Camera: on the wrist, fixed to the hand. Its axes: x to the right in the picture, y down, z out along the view.
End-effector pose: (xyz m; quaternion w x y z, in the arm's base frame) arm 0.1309 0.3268 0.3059 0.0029 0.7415 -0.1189 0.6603
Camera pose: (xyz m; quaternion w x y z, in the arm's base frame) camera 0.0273 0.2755 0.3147 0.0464 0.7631 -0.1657 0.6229
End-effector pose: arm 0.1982 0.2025 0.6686 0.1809 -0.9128 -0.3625 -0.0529
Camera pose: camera 0.2525 0.1273 0.7381 0.1054 -0.9254 -0.3615 -0.0429
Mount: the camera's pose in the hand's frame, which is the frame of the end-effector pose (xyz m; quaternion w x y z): 0.0072 0.0672 -0.0942 0.9970 -0.0676 -0.0370 0.0033
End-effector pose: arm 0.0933 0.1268 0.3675 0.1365 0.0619 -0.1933 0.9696
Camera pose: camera 0.0607 0.1058 0.2583 0.1299 0.0877 -0.2635 0.9518
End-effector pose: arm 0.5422 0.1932 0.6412 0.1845 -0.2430 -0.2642 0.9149
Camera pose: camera 0.5734 0.1804 0.5303 0.1547 -0.2218 -0.3313 0.9039
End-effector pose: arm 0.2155 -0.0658 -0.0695 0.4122 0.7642 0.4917 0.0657
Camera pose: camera 0.2184 -0.0186 0.0364 0.4806 0.7381 0.4680 0.0718
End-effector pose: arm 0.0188 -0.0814 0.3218 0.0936 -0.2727 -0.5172 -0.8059
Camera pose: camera 0.0096 -0.1939 0.3484 0.0584 -0.3097 -0.4637 -0.8280
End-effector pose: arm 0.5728 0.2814 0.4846 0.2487 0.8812 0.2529 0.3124
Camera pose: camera 0.5335 0.2618 0.5919 0.3159 0.8742 0.2189 0.2968
